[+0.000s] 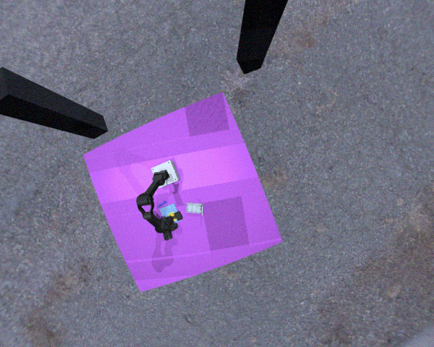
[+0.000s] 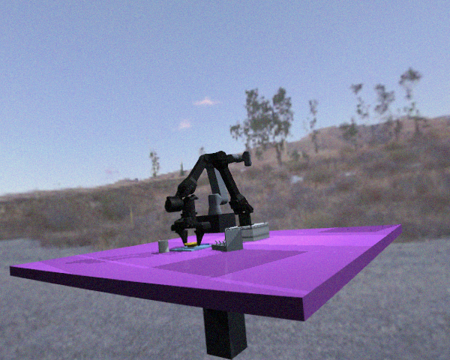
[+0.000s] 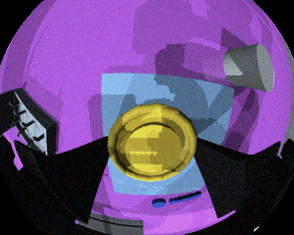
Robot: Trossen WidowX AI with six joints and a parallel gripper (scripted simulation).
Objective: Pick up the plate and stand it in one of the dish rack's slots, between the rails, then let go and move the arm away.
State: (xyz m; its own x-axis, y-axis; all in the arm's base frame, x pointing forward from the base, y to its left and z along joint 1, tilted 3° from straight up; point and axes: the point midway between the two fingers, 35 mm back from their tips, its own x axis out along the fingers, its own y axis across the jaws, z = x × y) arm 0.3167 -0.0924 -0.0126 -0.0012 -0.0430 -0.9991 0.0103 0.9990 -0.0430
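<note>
My gripper tip is now 20 mm to the left of the light-blue mat, 20 mm past it and 10 mm above it. Also, from my gripper tip: yellow plate (10 mm above); then grey dish rack (190 mm to the left, 10 mm ahead, 10 mm above).
</note>
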